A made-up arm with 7 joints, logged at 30 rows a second.
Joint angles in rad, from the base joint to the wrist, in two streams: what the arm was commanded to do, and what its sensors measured. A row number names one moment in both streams.
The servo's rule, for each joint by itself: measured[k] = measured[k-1] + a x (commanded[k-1-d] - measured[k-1]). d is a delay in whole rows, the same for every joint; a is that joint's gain. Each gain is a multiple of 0.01, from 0.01 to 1. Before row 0 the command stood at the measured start. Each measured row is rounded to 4 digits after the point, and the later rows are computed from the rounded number. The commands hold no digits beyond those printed.
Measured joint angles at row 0: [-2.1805 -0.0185 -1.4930 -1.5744 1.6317 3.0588 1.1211]
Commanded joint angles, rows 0 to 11: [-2.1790 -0.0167 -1.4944 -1.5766 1.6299 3.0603 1.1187]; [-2.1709 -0.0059 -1.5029 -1.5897 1.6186 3.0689 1.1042]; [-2.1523 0.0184 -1.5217 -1.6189 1.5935 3.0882 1.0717]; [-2.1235 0.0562 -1.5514 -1.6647 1.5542 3.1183 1.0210]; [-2.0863 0.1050 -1.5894 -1.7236 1.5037 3.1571 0.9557]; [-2.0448 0.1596 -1.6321 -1.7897 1.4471 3.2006 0.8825]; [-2.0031 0.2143 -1.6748 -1.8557 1.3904 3.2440 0.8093]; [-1.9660 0.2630 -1.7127 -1.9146 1.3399 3.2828 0.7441]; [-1.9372 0.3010 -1.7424 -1.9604 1.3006 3.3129 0.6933]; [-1.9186 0.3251 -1.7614 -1.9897 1.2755 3.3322 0.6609]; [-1.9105 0.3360 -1.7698 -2.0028 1.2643 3.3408 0.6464]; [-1.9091 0.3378 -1.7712 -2.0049 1.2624 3.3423 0.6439]
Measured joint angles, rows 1 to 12: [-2.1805 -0.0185 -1.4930 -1.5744 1.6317 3.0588 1.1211]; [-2.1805 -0.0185 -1.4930 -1.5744 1.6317 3.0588 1.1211]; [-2.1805 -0.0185 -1.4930 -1.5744 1.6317 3.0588 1.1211]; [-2.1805 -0.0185 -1.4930 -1.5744 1.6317 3.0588 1.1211]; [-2.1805 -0.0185 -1.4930 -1.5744 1.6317 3.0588 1.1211]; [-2.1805 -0.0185 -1.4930 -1.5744 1.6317 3.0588 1.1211]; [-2.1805 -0.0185 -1.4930 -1.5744 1.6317 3.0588 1.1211]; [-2.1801 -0.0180 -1.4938 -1.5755 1.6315 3.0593 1.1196]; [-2.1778 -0.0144 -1.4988 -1.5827 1.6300 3.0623 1.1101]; [-2.1714 -0.0046 -1.5114 -1.6012 1.6256 3.0703 1.0863]; [-2.1594 0.0136 -1.5334 -1.6336 1.6170 3.0852 1.0458]; [-2.1411 0.0410 -1.5642 -1.6795 1.6034 3.1075 0.9899]
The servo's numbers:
d 7
a 0.25 0.30 0.55 0.51 0.12 0.31 0.62

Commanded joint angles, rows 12 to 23: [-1.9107 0.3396 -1.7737 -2.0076 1.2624 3.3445 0.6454]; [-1.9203 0.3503 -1.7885 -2.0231 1.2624 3.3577 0.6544]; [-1.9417 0.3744 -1.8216 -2.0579 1.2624 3.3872 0.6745]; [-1.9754 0.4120 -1.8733 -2.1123 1.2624 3.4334 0.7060]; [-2.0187 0.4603 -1.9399 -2.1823 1.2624 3.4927 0.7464]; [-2.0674 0.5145 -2.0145 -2.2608 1.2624 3.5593 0.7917]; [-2.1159 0.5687 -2.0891 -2.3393 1.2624 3.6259 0.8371]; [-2.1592 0.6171 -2.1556 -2.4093 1.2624 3.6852 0.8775]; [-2.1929 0.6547 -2.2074 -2.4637 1.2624 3.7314 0.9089]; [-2.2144 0.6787 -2.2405 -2.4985 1.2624 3.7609 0.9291]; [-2.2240 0.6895 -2.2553 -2.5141 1.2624 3.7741 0.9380]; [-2.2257 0.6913 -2.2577 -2.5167 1.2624 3.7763 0.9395]
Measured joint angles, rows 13 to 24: [-2.1170 0.0766 -1.6015 -1.7357 1.5846 3.1364 0.9233]; [-2.0885 0.1179 -1.6418 -1.7969 1.5613 3.1698 0.8526]; [-2.0579 0.1614 -1.6808 -1.8569 1.5347 3.2048 0.7853]; [-2.0277 0.2033 -1.7147 -1.9097 1.5066 3.2383 0.7283]; [-2.0004 0.2398 -1.7404 -1.9505 1.4789 3.2674 0.6865]; [-1.9779 0.2687 -1.7566 -1.9772 1.4531 3.2902 0.6616]; [-1.9607 0.2894 -1.7646 -1.9913 1.4302 3.3064 0.6506]; [-1.9482 0.3045 -1.7696 -1.9996 1.4101 3.3182 0.6474]; [-1.9412 0.3182 -1.7800 -2.0116 1.3924 3.3304 0.6517]; [-1.9413 0.3351 -1.8029 -2.0352 1.3768 3.3480 0.6658]; [-1.9498 0.3582 -1.8416 -2.0745 1.3631 3.3745 0.6907]; [-1.9670 0.3888 -1.8957 -2.1295 1.3510 3.4111 0.7252]
